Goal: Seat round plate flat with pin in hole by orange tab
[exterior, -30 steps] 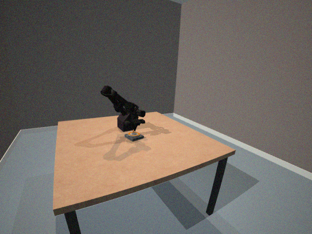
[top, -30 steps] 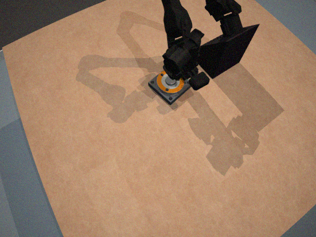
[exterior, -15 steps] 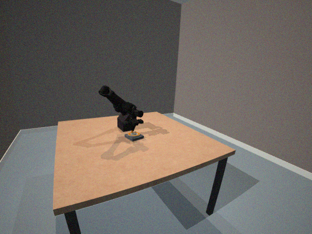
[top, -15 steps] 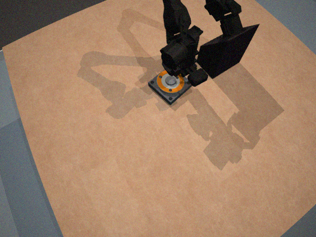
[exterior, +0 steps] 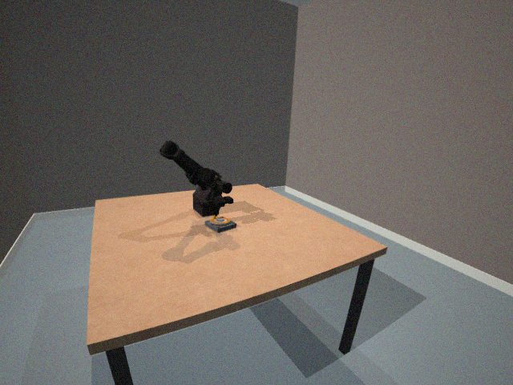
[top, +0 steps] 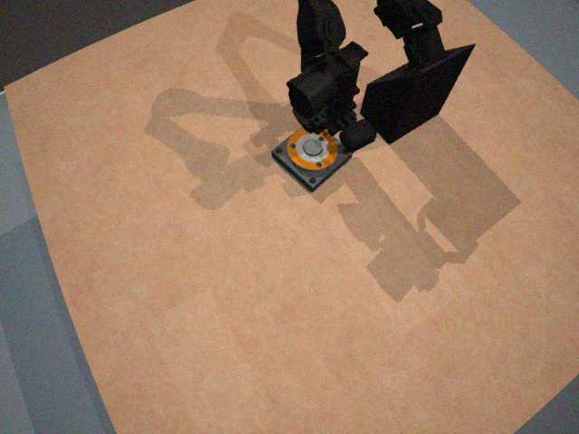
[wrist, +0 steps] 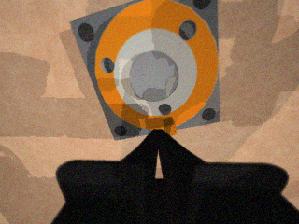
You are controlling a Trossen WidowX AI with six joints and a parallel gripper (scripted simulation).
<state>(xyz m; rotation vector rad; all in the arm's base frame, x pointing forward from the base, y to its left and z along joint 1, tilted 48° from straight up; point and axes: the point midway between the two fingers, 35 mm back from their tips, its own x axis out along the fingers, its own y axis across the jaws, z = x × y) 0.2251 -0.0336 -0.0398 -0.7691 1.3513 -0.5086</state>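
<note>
Now: the square base 50 mm ahead of my gripper tip, 20 mm below it and 10 mm to the left of it.
</note>
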